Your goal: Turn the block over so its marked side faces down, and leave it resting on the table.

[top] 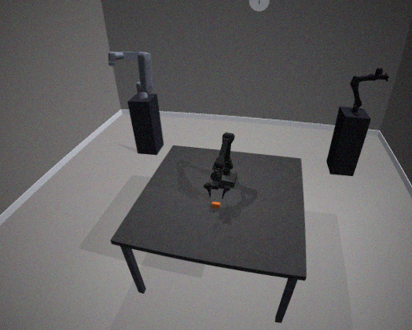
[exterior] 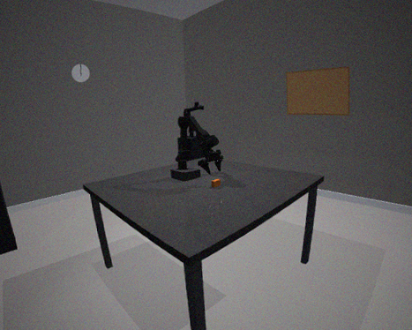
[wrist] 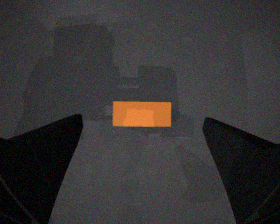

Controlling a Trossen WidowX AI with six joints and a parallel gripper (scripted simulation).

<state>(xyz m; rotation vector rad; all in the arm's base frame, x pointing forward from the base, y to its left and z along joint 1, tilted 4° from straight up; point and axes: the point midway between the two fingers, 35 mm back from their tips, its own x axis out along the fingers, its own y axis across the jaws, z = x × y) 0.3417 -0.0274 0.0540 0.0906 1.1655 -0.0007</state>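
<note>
Now: the orange block 7 cm below my gripper tip.
</note>
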